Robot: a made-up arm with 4 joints. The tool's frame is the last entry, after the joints. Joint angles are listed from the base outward. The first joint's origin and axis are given. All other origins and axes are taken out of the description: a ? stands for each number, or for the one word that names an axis. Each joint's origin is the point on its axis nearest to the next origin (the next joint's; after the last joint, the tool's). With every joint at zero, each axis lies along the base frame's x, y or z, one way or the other. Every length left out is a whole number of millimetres.
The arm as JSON. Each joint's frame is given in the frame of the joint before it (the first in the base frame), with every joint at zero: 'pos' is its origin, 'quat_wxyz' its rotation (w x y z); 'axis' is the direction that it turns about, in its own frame. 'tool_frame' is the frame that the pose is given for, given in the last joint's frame.
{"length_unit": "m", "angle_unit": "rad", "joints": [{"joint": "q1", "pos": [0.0, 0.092, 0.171], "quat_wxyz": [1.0, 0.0, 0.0, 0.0], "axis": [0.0, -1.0, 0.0]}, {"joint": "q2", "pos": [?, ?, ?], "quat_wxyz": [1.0, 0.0, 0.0, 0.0], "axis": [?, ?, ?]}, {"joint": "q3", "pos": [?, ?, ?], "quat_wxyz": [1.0, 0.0, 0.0, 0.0], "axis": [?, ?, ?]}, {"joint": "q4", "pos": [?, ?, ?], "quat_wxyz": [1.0, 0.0, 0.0, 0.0], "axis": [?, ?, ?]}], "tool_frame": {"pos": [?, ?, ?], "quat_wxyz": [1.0, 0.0, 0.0, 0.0]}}
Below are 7 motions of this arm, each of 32 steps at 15 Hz.
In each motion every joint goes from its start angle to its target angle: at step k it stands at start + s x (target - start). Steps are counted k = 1, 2, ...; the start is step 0. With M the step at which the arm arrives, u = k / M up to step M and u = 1 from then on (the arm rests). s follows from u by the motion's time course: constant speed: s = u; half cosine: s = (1 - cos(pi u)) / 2; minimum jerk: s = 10 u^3 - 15 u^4 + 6 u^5.
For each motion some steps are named. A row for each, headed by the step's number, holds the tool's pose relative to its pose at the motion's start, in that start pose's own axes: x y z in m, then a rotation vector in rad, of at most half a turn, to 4 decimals.
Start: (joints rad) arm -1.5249 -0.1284 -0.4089 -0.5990
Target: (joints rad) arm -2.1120 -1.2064 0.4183 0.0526
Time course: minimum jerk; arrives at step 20
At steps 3, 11, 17, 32:
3: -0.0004 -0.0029 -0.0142 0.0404 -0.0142 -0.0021
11: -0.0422 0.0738 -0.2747 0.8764 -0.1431 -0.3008
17: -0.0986 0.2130 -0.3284 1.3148 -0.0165 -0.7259
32: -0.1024 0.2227 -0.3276 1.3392 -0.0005 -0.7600

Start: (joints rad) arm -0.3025 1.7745 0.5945 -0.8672
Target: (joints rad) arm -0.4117 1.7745 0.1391 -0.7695
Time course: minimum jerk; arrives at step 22
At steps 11, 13, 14, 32:
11: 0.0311 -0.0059 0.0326 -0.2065 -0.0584 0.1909
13: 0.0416 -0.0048 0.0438 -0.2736 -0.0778 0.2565
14: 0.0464 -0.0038 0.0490 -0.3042 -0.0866 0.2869
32: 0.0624 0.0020 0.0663 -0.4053 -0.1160 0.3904

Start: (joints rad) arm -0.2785 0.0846 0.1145 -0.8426
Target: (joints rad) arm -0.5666 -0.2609 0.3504 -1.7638
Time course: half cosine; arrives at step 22
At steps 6, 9, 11, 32:
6: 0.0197 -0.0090 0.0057 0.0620 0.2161 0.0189
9: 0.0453 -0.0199 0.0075 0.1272 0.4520 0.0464
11: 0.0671 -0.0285 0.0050 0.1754 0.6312 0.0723
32: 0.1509 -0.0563 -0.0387 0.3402 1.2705 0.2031

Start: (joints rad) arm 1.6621 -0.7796 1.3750 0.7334
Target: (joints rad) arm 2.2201 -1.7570 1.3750 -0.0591
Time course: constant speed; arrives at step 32
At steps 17, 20, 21, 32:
17: 0.0734 0.0038 0.0154 0.3535 0.8923 0.1018
20: 0.0907 0.0049 0.0097 0.4072 1.0486 0.1514
21: 0.0965 0.0055 0.0072 0.4241 1.1004 0.1700
32: 0.1565 0.0288 -0.0382 0.5655 1.6596 0.4428

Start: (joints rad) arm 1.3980 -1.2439 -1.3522 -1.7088
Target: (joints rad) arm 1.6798 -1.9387 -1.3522 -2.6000
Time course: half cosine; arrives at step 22
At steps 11, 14, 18, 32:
11: 0.0131 -0.0102 0.0484 -0.1494 0.1015 0.0012
14: 0.0199 -0.0112 0.0726 -0.2181 0.1462 -0.0067
18: 0.0273 -0.0096 0.0994 -0.2918 0.1933 -0.0211
32: 0.0301 -0.0082 0.1099 -0.3200 0.2110 -0.0282

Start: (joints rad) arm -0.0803 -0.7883 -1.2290 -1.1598
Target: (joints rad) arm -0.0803 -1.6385 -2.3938 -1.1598
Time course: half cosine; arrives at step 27
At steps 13, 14, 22, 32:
13: 0.0319 -0.0050 0.0267 -0.4851 -0.4045 0.2413
14: 0.0314 -0.0017 0.0297 -0.5491 -0.4567 0.2561
22: 0.0056 0.0364 0.0313 -0.9903 -0.8019 0.2609
32: -0.0031 0.0472 0.0258 -1.0852 -0.8717 0.2396

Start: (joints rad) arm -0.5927 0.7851 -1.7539 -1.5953
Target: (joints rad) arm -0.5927 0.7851 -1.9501 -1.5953
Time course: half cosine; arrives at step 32
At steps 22, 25, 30, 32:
22: -0.0008 0.0087 0.0317 -0.1526 0.0000 -0.0037
25: -0.0009 0.0103 0.0361 -0.1739 0.0000 -0.0043
30: -0.0010 0.0119 0.0401 -0.1943 0.0000 -0.0048
32: -0.0010 0.0121 0.0405 -0.1961 0.0000 -0.0048

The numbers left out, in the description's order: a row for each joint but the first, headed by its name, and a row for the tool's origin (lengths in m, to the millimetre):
q2: xyz 0.156 0.0 -0.115, axis -1.0 0.0 0.0
q3: xyz 0.0 -0.032 0.073, axis 0.0 0.0 -1.0
q4: xyz 0.001 -0.212 0.0, axis 0.0 -1.0 0.0
tool: xyz -0.131 0.0 0.037

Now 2 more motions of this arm.
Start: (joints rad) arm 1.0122 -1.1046 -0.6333 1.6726
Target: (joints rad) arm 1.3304 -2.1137 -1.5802 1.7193
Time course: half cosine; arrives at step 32
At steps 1, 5, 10, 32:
1: -0.0005 0.0001 -0.0009 0.0028 -0.0018 -0.0020
5: -0.0123 0.0024 -0.0212 0.0682 -0.0456 -0.0494
10: -0.0393 0.0183 -0.0823 0.2585 -0.1799 -0.1783
32: 0.0118 0.2103 -0.3119 1.1272 -0.9857 -0.6361

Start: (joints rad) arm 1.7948 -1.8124 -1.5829 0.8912
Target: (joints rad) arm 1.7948 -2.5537 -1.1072 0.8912
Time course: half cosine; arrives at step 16
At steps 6, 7, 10, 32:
6: -0.0450 0.0183 -0.0053 -0.1049 -0.2286 -0.1028
7: -0.0586 0.0247 -0.0104 -0.1321 -0.2977 -0.1388
10: -0.0980 0.0466 -0.0357 -0.2011 -0.5088 -0.2629
32: -0.1310 0.0732 -0.0776 -0.2476 -0.7291 -0.4153

